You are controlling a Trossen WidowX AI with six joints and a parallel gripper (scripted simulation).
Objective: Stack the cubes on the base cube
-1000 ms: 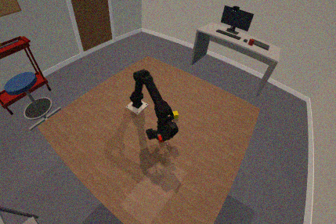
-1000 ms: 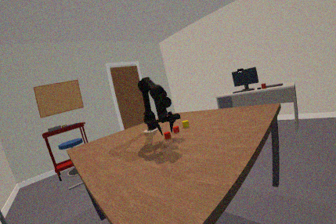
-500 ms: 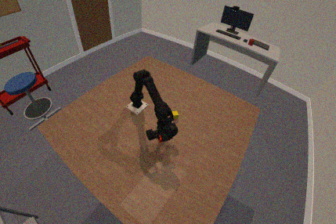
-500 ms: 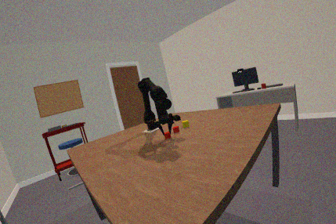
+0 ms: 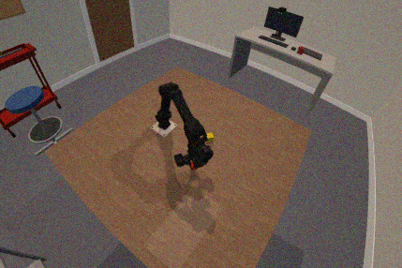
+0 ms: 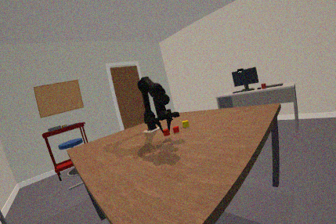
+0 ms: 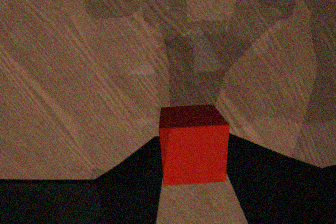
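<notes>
Now: the yellow base cube 30 mm behind my gripper tip, 230 mm to the left of it and 20 mm below it.
</notes>
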